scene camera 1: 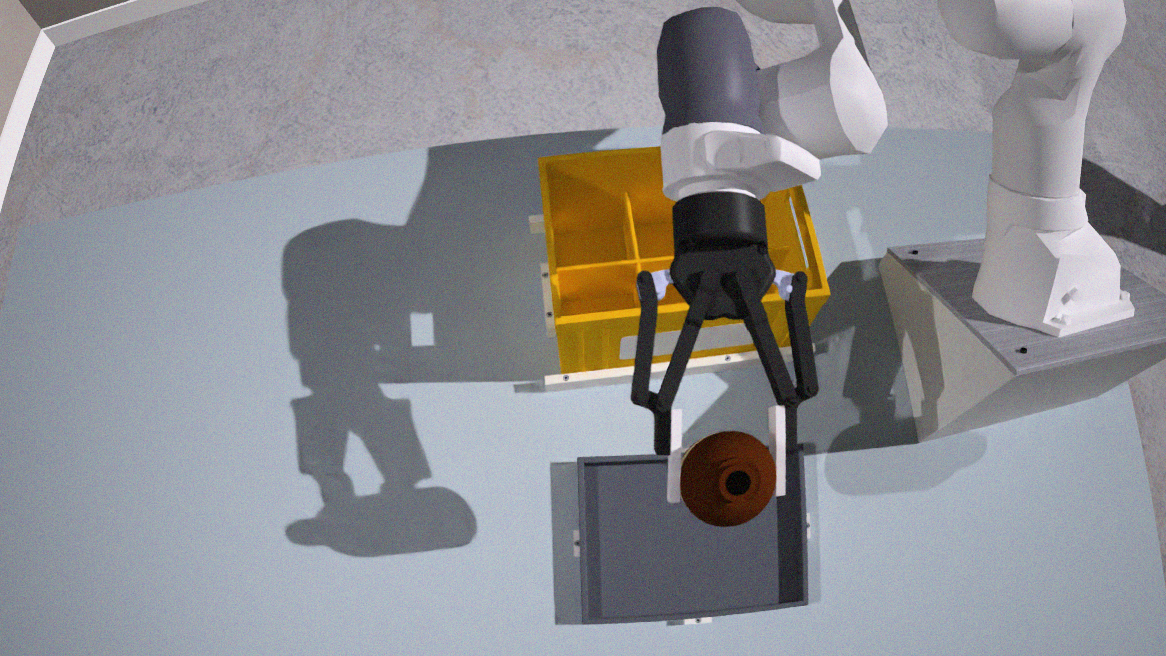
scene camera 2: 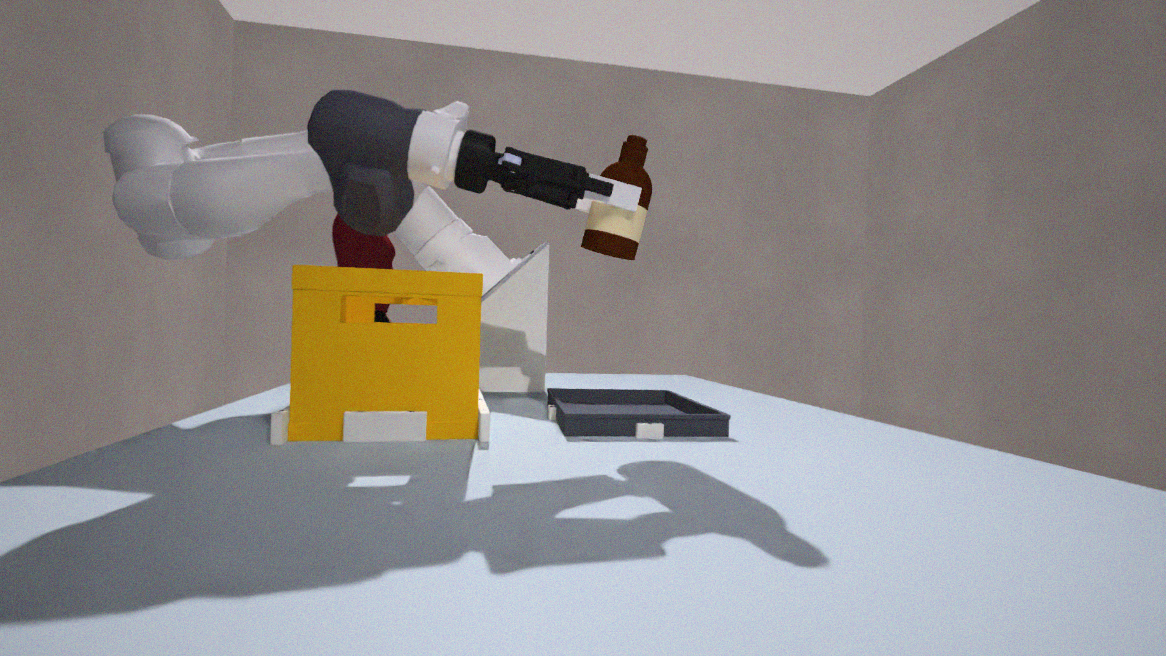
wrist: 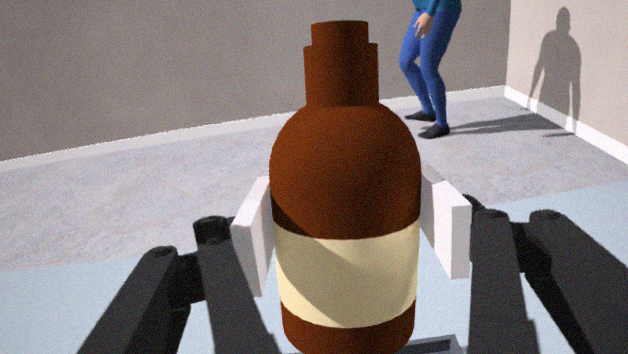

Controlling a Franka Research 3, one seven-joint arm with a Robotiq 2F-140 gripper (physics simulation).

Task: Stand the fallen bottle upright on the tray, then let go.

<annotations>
gripper: scene camera 1 726, 498; scene camera 2; wrist
brown bottle: scene camera 1; scene camera 2 612, 231; wrist
same spot on brown bottle: (wrist: 345, 170) = (scene camera 1: 732, 432)
same spot on gripper: (scene camera 2: 562, 184) = (wrist: 543, 305)
</annotations>
